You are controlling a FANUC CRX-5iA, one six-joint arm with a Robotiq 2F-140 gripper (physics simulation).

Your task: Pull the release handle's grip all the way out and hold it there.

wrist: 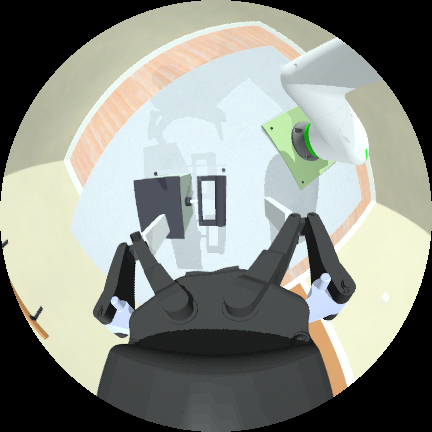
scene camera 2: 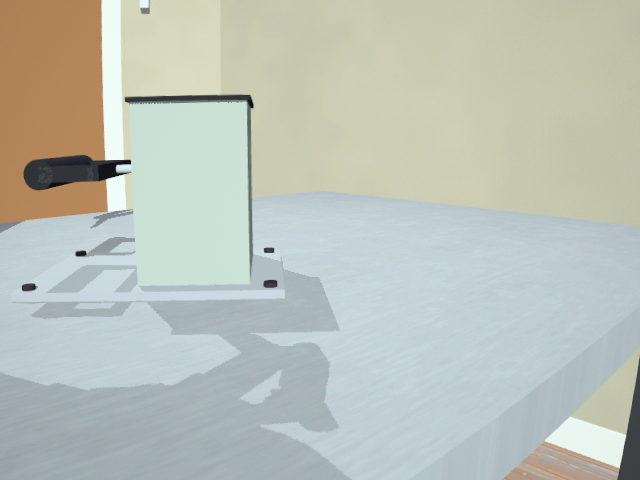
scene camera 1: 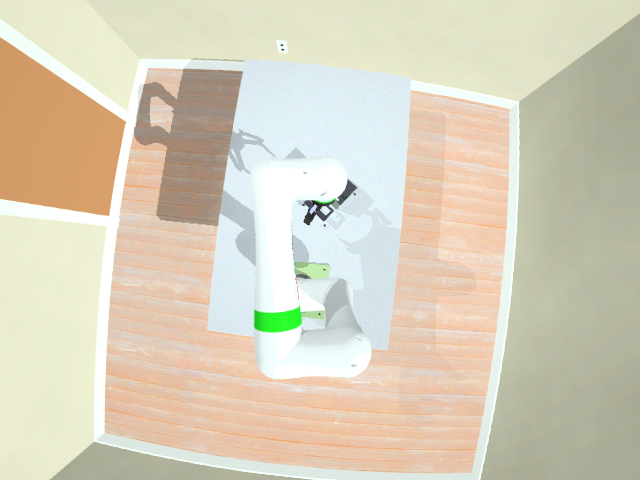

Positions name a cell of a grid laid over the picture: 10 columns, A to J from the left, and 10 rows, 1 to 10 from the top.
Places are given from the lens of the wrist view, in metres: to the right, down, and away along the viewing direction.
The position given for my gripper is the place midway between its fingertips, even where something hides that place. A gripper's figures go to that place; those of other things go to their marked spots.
my gripper (wrist: E5): 0.00, 0.00, 0.19
base plate (wrist: E4): -0.06, -0.14, 0.41
